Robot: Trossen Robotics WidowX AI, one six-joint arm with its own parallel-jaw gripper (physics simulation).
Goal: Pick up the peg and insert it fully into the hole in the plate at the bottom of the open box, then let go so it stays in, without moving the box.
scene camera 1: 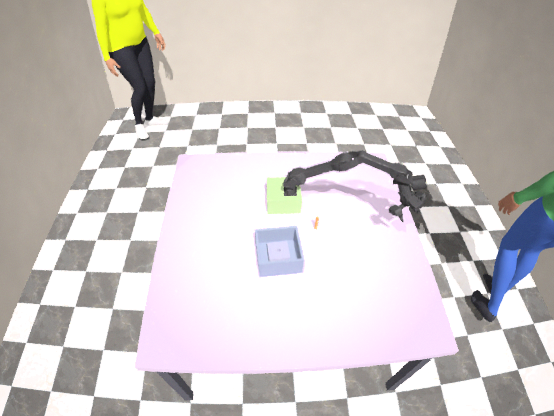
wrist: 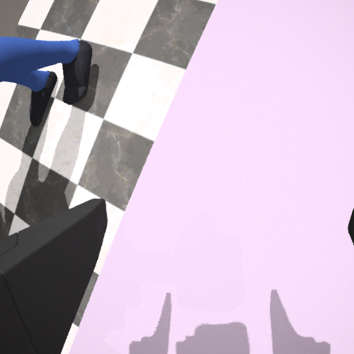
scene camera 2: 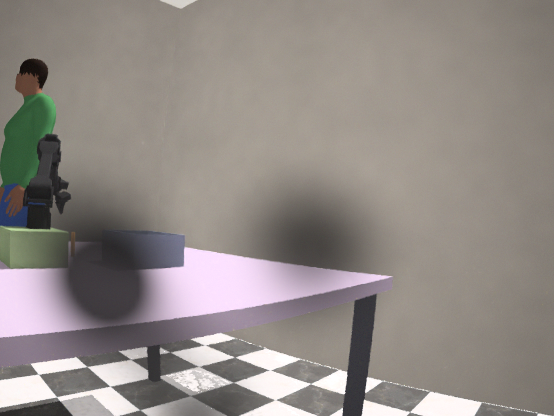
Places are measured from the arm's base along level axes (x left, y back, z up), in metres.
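Pixels of known places: gripper, fingertip midpoint: (scene camera 1: 410, 217) (scene camera 2: 54, 210); arm's base at its link origin: (scene camera 1: 290, 191) (scene camera 2: 37, 228).
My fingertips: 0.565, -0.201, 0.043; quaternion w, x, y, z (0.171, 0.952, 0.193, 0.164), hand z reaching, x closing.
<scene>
Ahead of a thing's pixels: the offset from my fingertips to its top centre, as dx, dy, dz. "spot": to the spot under its first point. Level surfaces: height alone.
The orange peg @(-0.438, +0.047, -0.059) (scene camera 1: 316, 223) (scene camera 2: 73, 244) stands upright on the table, right of the green block and behind the box's right side in scene camera 1. The open blue-grey box @(-0.619, -0.130, -0.041) (scene camera 1: 281, 267) (scene camera 2: 160, 251) sits near the table's middle. A light square plate @(-0.619, -0.130, -0.078) (scene camera 1: 272, 255) lies on its bottom, with a small dark hole @(spot: -0.615, -0.120, -0.091) (scene camera 1: 279, 249) near its centre. My gripper (scene camera 1: 409, 212) (wrist: 233, 215) is open and empty. It hangs above the table's right edge, well right of the peg. The peg and box do not show in the wrist view.
The arm's base stands on a green block (scene camera 1: 284, 205) (scene camera 2: 40, 250) behind the box. The pink table @(dz -0.139) (scene camera 1: 210, 310) (scene camera 2: 250, 285) has its right edge beneath my gripper. A person in blue trousers (scene camera 1: 515, 250) stands to the right. Another in yellow (scene camera 1: 125, 25) stands at the back left. Dark blurs cover parts of scene camera 2.
</scene>
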